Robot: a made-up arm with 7 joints.
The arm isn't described. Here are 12 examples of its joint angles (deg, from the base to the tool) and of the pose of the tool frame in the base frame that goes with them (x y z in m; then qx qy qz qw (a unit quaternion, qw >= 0)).
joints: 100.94 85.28 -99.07 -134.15 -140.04 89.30 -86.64
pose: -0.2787 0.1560 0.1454 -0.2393 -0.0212 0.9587 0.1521
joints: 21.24 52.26 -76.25 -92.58 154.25 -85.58 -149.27
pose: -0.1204 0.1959 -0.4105 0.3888 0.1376 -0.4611 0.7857
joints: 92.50 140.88 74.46 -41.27 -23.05 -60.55 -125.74
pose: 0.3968 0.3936 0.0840 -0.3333 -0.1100 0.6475 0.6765
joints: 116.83 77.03 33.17 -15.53 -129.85 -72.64 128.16
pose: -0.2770 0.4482 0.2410 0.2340 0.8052 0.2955 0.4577
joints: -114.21 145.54 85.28 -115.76 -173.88 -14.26 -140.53
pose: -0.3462 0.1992 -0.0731 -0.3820 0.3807 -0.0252 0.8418
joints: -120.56 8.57 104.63 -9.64 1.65 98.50 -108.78
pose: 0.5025 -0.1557 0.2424 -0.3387 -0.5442 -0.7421 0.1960
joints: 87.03 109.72 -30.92 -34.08 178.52 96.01 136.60
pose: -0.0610 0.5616 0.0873 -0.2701 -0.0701 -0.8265 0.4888
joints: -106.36 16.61 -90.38 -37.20 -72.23 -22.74 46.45
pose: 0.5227 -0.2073 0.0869 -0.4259 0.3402 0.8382 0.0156
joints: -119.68 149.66 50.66 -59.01 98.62 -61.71 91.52
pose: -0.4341 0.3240 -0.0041 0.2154 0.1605 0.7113 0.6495
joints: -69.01 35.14 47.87 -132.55 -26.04 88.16 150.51
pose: 0.2843 0.1911 0.0957 0.6835 0.3996 -0.5090 0.3377
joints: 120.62 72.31 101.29 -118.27 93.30 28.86 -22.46
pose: -0.0209 0.3496 0.1904 0.2982 -0.2920 -0.1994 0.8866
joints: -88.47 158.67 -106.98 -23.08 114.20 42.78 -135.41
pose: -0.3696 0.4229 0.1353 0.4735 0.1814 -0.0947 0.8567
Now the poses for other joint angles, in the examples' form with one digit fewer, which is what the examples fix.
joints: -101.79 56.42 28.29 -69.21 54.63 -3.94 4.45
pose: 0.291 0.260 0.349 0.278 0.944 -0.110 0.141
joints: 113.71 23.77 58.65 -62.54 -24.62 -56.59 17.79
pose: -0.488 0.145 0.167 0.429 0.032 -0.205 0.879
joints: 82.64 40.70 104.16 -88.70 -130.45 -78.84 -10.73
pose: -0.331 0.323 0.129 0.069 0.496 -0.717 0.485
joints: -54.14 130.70 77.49 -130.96 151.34 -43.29 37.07
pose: -0.204 0.141 0.262 0.647 0.477 0.593 0.049
